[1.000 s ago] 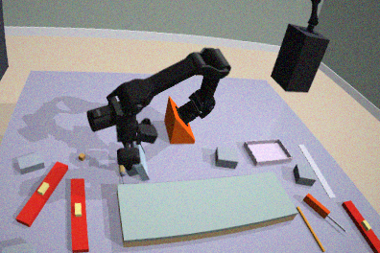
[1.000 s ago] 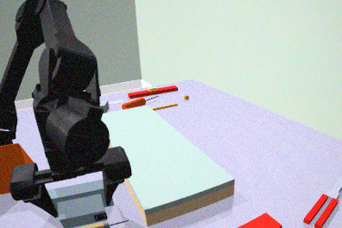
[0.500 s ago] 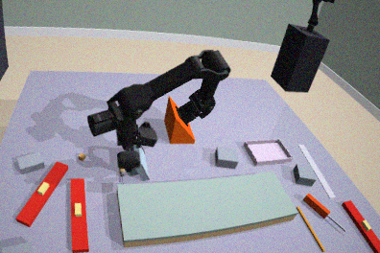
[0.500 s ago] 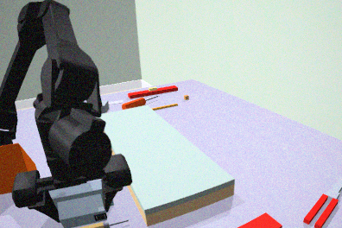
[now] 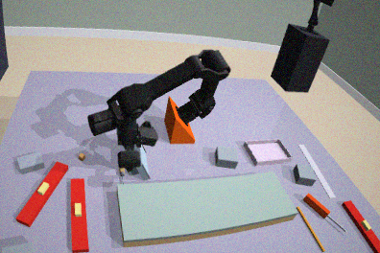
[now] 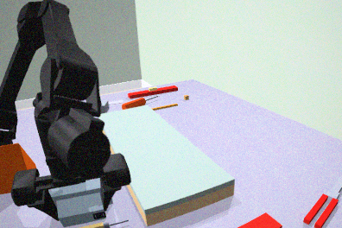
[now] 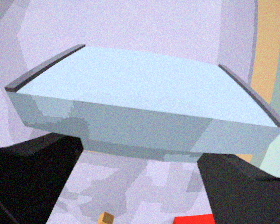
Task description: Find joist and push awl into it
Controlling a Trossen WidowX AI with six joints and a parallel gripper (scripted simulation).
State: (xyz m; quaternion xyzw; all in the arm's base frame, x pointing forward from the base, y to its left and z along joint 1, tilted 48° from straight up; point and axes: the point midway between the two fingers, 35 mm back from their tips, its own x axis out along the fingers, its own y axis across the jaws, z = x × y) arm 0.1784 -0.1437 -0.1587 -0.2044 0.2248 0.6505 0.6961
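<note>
Now: the awl 20 mm ahead of my gripper tip, 30 mm to the right of it and 20 mm below it. From my gripper tip the other things lie so: grey block (10 mm behind, 310 mm to the right, 10 mm below); then pale pink tray (20 mm behind, 530 mm to the left, 10 mm below); then stud finder (20 mm ahead, 10 mm to the left).
</note>
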